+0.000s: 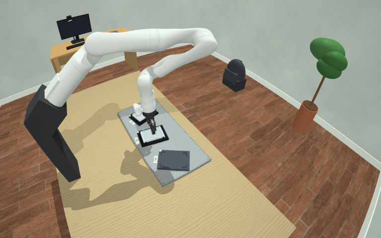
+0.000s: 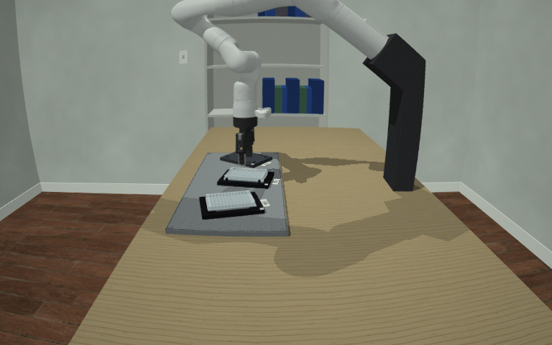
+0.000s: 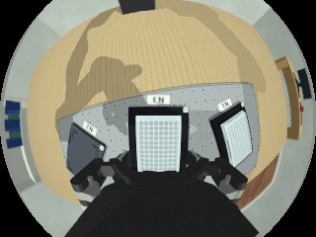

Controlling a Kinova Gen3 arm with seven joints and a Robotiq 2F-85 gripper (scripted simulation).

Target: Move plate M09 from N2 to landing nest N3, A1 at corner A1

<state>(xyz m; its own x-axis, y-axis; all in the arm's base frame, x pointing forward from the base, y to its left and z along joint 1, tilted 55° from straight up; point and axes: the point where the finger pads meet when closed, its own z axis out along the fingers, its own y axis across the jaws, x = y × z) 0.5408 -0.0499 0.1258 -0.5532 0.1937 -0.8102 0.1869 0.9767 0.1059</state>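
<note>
My hand is 50 mm above the plate. Round my hand: plate nest N2: 210 mm to the right, 60 mm below, 20 mm behind; black landing nest: 60 mm below; nest label: 150 mm to the right, 90 mm behind, 70 mm below.
</note>
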